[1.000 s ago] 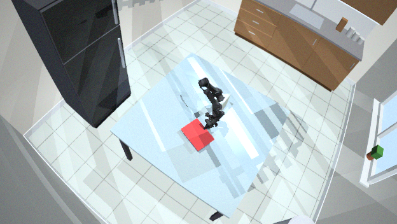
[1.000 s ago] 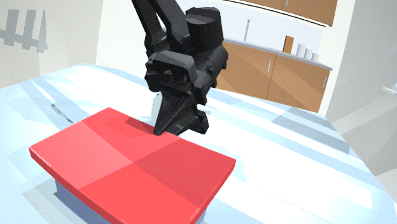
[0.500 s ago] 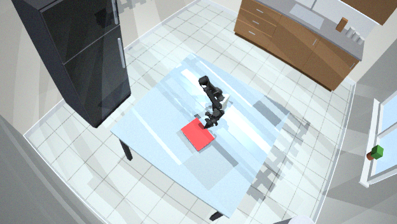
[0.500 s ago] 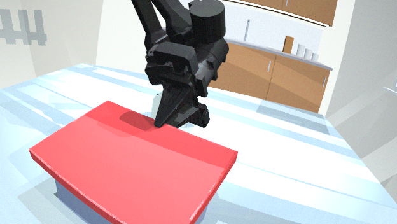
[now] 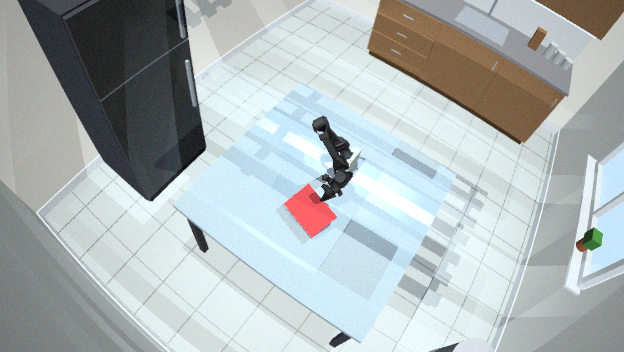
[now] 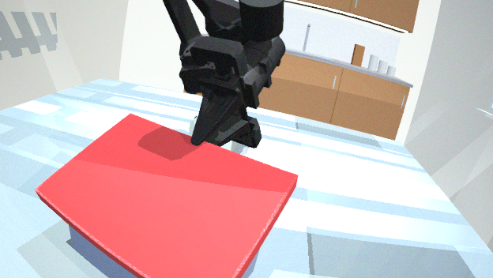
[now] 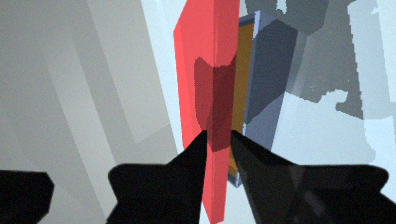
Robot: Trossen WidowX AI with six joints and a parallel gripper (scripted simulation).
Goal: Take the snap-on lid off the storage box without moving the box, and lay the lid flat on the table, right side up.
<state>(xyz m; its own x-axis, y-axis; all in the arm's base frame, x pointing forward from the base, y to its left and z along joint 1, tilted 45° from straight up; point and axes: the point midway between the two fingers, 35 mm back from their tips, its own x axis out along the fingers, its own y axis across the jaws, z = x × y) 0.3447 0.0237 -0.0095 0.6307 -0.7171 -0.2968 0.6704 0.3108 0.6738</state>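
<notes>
The red lid is 70 mm ahead of my gripper tip, 30 mm to the right of it and 20 mm below it. The rest, counted from my gripper tip: storage box: 60 mm ahead, 20 mm to the right, 90 mm below.
</notes>
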